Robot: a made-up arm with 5 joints. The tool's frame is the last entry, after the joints.
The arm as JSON. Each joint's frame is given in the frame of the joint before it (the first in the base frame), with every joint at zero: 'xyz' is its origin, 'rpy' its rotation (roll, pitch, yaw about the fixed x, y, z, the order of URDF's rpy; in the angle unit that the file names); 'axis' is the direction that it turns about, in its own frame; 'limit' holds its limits. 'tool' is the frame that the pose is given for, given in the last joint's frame.
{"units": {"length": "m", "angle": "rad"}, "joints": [
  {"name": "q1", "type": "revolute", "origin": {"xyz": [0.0, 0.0, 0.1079], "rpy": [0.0, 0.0, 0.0]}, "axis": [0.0, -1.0, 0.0], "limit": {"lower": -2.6, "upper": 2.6}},
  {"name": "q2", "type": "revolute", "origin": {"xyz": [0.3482, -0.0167, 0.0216], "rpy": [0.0, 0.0, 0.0]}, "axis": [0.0, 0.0, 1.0], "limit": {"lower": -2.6, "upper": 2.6}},
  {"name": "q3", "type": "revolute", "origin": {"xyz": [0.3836, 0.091, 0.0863], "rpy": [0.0, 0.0, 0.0]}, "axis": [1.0, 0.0, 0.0], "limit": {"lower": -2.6, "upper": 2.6}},
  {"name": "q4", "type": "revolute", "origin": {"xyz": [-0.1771, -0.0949, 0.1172], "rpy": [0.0, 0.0, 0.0]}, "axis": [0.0, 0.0, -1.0], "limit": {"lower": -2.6, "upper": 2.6}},
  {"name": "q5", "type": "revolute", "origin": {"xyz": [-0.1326, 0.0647, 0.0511], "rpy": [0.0, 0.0, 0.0]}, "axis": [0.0, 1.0, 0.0], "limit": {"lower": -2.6, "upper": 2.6}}
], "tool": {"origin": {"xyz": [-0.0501, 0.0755, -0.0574], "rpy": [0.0, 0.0, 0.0]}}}
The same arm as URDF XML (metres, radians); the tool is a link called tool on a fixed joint. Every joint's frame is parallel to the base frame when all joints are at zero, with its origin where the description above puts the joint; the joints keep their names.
<robot name="arm">
  <joint name="q1" type="revolute">
    <parent link="base"/>
    <child link="link1"/>
    <origin xyz="0.0000 0.0000 0.1079" rpy="0.0000 0.0000 0.0000"/>
    <axis xyz="0 -1 0"/>
    <limit lower="-2.6000" upper="2.6000"/>
  </joint>
  <joint name="q2" type="revolute">
    <parent link="link1"/>
    <child link="link2"/>
    <origin xyz="0.3482 -0.0167 0.0216" rpy="0.0000 0.0000 0.0000"/>
    <axis xyz="0 0 1"/>
    <limit lower="-2.6000" upper="2.6000"/>
  </joint>
  <joint name="q3" type="revolute">
    <parent link="link2"/>
    <child link="link3"/>
    <origin xyz="0.3836 0.0910 0.0863" rpy="0.0000 0.0000 0.0000"/>
    <axis xyz="1 0 0"/>
    <limit lower="-2.6000" upper="2.6000"/>
  </joint>
  <joint name="q4" type="revolute">
    <parent link="link3"/>
    <child link="link4"/>
    <origin xyz="-0.1771 -0.0949 0.1172" rpy="0.0000 0.0000 0.0000"/>
    <axis xyz="0 0 -1"/>
    <limit lower="-2.6000" upper="2.6000"/>
  </joint>
  <joint name="q5" type="revolute">
    <parent link="link4"/>
    <child link="link5"/>
    <origin xyz="-0.1326 0.0647 0.0511" rpy="0.0000 0.0000 0.0000"/>
    <axis xyz="0 1 0"/>
    <limit lower="-2.6000" upper="2.6000"/>
  </joint>
  <joint name="tool_fixed" type="fixed">
    <parent link="link5"/>
    <child link="tool"/>
    <origin xyz="-0.0501 0.0755 -0.0574" rpy="0.0000 0.0000 0.0000"/>
  </joint>
  <link name="base"/>
  <link name="link1"/>
  <link name="link2"/>
  <link name="link3"/>
  <link name="link4"/>
  <link name="link5"/>
  <link name="tool"/>
</robot>

